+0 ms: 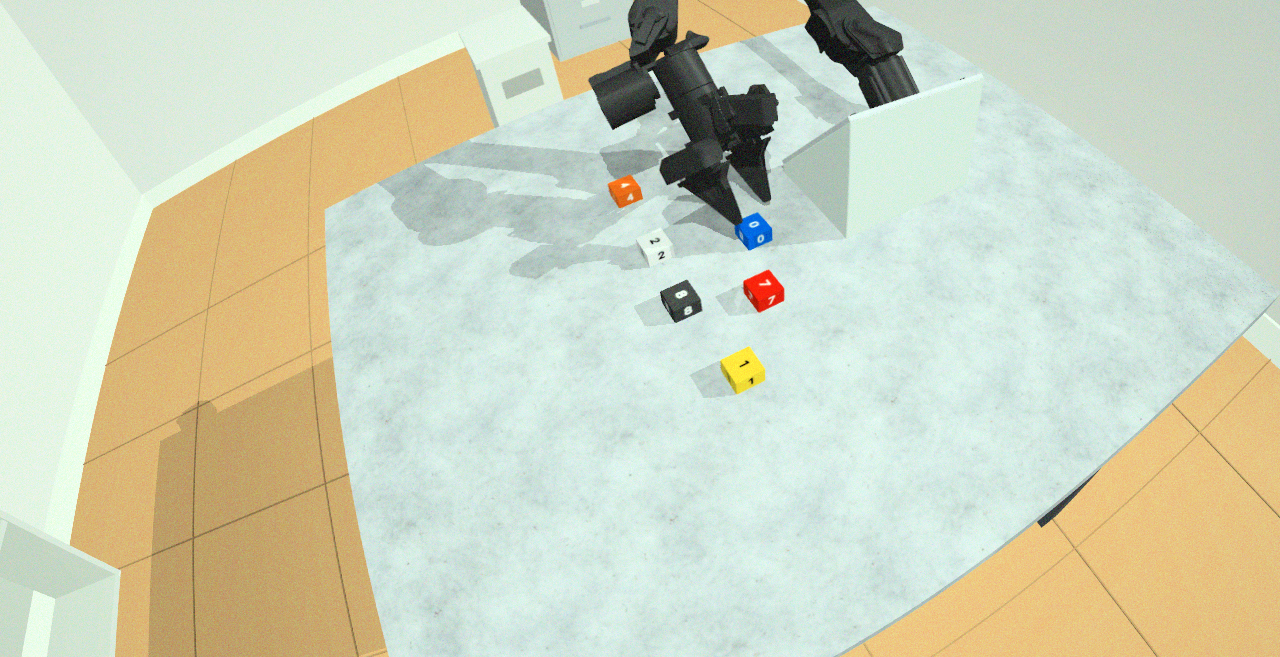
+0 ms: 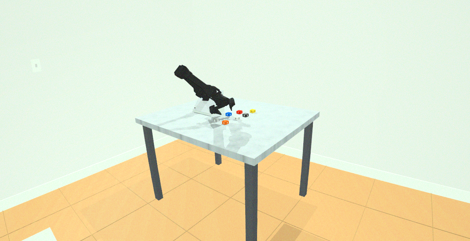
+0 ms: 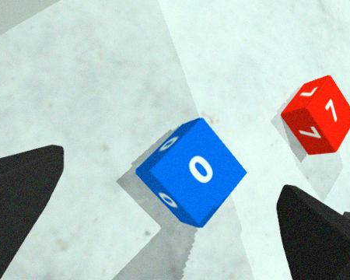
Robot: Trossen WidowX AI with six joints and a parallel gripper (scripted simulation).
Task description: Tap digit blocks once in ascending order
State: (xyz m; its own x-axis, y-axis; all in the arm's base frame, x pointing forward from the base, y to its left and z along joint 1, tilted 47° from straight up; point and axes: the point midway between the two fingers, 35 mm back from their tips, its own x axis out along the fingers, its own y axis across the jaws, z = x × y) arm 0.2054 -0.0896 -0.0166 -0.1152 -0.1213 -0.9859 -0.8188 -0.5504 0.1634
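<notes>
My gripper tip is 1 cm short of the blue block, 1 cm to the right of it and 1 cm above it. Round my gripper tip: red block (5 cm ahead, 9 cm to the left, 1 cm below); then grey block (1 cm ahead, 14 cm to the right, 1 cm below); then white block (12 cm ahead, 3 cm to the right, 1 cm below).
</notes>
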